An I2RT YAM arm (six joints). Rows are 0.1 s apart.
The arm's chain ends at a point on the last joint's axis. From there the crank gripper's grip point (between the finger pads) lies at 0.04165 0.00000 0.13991 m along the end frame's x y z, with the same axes.
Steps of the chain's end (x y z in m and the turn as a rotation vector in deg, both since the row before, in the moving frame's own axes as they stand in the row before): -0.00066, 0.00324, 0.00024, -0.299, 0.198, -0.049; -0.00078, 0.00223, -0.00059, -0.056, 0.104, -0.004; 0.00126, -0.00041, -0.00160, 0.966, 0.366, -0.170; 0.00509, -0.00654, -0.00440, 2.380, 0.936, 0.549; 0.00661, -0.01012, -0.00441, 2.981, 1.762, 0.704; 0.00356, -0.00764, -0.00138, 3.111, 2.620, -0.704; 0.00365, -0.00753, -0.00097, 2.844, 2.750, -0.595
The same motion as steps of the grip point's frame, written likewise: -0.00018, 0.00393, 0.00009, -0.299, 0.198, -0.049; -0.00053, 0.00236, -0.00067, -0.056, 0.104, -0.004; 0.00215, -0.00289, -0.00189, 0.966, 0.366, -0.170; 0.00740, -0.01193, -0.00521, 2.380, 0.936, 0.549; 0.01093, -0.01682, -0.00593, 2.981, 1.762, 0.704; 0.00986, -0.01573, -0.00365, 3.111, 2.620, -0.704; 0.01027, -0.01489, -0.00331, 2.844, 2.750, -0.595
